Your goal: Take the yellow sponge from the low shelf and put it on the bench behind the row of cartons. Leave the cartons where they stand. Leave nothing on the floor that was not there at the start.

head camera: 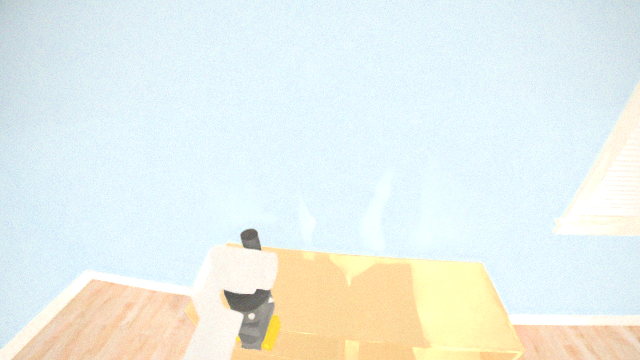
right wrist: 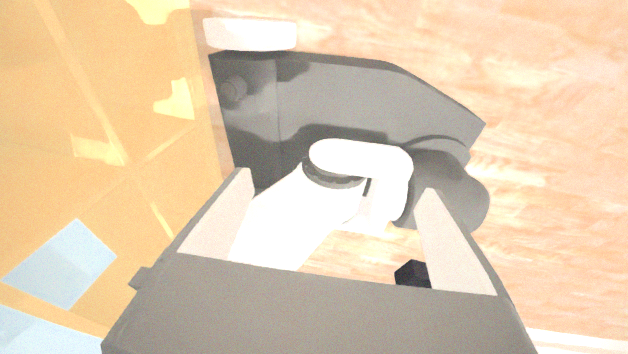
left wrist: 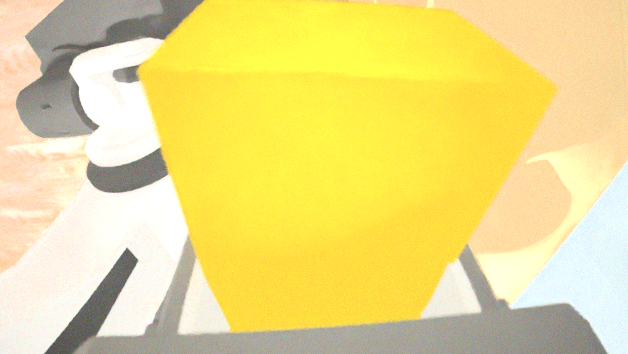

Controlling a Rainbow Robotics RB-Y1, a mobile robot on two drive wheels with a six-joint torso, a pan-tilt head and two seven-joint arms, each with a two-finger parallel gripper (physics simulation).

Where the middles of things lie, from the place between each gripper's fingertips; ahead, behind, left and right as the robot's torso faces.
Labels:
I see my right gripper 350 mm short of the yellow sponge (left wrist: 329, 167), 430 mm to the right of it and 340 mm below it. Also, from my right hand: dark tray (right wrist: 414, 273) 670 mm behind, 1090 mm to the left, 480 mm below.
I see my left gripper 2 cm below the yellow sponge and 1 cm to the right of it. From my left hand the other things lie so: dark tray 102 cm behind, 80 cm below, 67 cm to the left.

